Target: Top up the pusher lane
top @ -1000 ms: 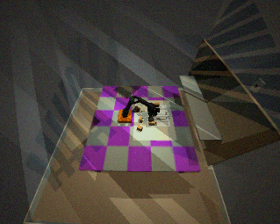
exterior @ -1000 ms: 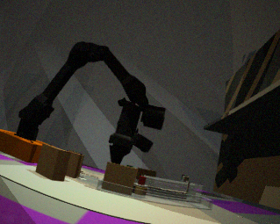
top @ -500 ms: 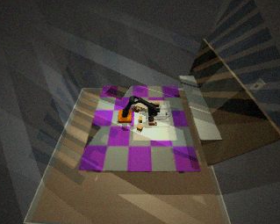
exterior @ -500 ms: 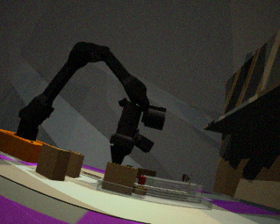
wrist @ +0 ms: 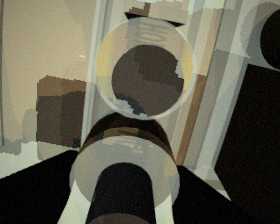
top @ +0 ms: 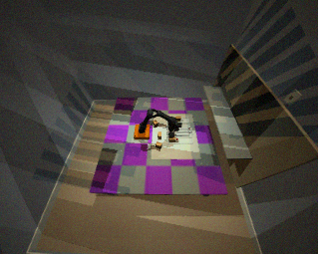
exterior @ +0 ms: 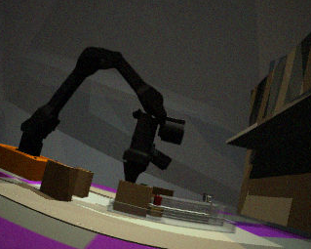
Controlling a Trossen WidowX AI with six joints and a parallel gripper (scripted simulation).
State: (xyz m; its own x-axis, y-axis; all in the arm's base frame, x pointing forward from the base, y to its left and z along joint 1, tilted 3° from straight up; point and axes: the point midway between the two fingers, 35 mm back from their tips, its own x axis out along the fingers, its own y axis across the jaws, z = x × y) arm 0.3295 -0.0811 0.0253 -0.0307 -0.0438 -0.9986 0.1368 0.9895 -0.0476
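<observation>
Now: the clear lane tray 15 cm ahead of my gripper tip and 3 cm below it.
</observation>
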